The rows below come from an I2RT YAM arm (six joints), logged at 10 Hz.
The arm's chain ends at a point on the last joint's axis. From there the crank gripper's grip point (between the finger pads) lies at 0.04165 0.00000 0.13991 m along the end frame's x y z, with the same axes.
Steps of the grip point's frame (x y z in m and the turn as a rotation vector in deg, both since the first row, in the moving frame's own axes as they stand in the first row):
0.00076 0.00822 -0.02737 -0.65 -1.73 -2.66
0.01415 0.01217 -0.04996 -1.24 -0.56 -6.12
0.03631 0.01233 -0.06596 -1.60 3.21 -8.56
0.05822 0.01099 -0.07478 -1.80 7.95 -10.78
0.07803 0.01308 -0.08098 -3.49 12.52 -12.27
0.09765 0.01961 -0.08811 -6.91 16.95 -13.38
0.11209 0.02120 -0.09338 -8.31 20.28 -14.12
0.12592 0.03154 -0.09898 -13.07 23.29 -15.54
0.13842 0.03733 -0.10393 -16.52 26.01 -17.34
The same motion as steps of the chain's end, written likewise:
0.00501 0.00846 -0.02857 -0.65 -1.73 -2.66
0.01559 0.01351 -0.05037 -1.24 -0.56 -6.12
0.02874 0.01525 -0.06345 -1.60 3.21 -8.56
0.03971 0.01631 -0.06777 -1.80 7.95 -10.78
0.04898 0.01699 -0.06872 -3.49 12.52 -12.27
0.05831 0.01815 -0.06964 -6.91 16.95 -13.38
0.06561 0.01856 -0.06981 -8.31 20.28 -14.12
0.07239 0.02132 -0.06928 -13.07 23.29 -15.54
0.07895 0.02327 -0.06836 -16.52 26.01 -17.34

